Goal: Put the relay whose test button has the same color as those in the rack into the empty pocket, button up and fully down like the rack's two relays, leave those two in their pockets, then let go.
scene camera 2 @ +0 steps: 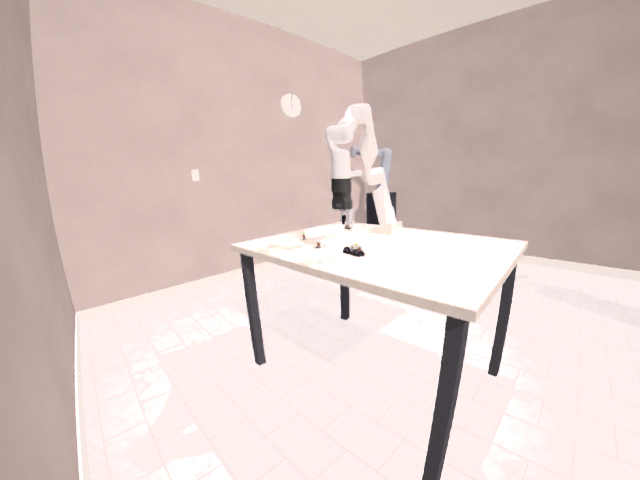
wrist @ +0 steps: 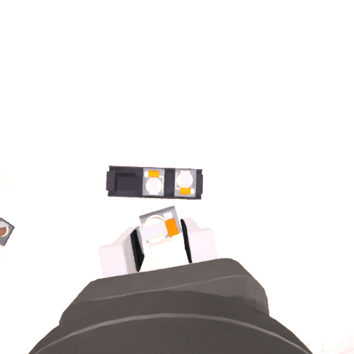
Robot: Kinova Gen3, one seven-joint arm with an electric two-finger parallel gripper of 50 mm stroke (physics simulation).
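Frame: origin at the arm's base, x left, y back, z up, level; metres.
Where they show: gripper, fingertip midpoint: point(scene camera 2: 346, 224); arm's base, link origin: point(scene camera 2: 387, 224).
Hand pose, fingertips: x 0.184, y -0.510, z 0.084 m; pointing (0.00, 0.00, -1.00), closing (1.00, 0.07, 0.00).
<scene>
Each offset is from my fingertips to the centre of the thing. "*": to the spot under its first point. Level surfaces: height alone.
My gripper point(scene camera 2: 345, 225) point(wrist: 162, 237) is shut on a relay point(wrist: 160, 226) with an orange test button, held button up, above the table. The black rack @(* dx +0.032, dy +0.024, dz -0.114 m) point(scene camera 2: 356, 253) point(wrist: 169, 183) lies ahead of the fingers in the wrist view, apart from the held relay, which is turned slightly relative to it. The rack's left pocket point(wrist: 125, 182) is empty. Its middle relay point(wrist: 154, 185) has an orange button toward the far side, and its right relay point(wrist: 185, 181) has one toward the near side. The underside of the held relay is hidden.
Another relay point(wrist: 4, 231) is cut off at the left edge of the wrist view; its button does not show. In the scene view two small loose relays @(dx -0.406, dy +0.076, dz -0.109 m) point(scene camera 2: 303, 236) @(dx -0.194, dy +0.001, dz -0.109 m) point(scene camera 2: 317, 243) stand left of the rack on the table @(dz -0.131 m) point(scene camera 2: 429, 263). The arm's base is at the back.
</scene>
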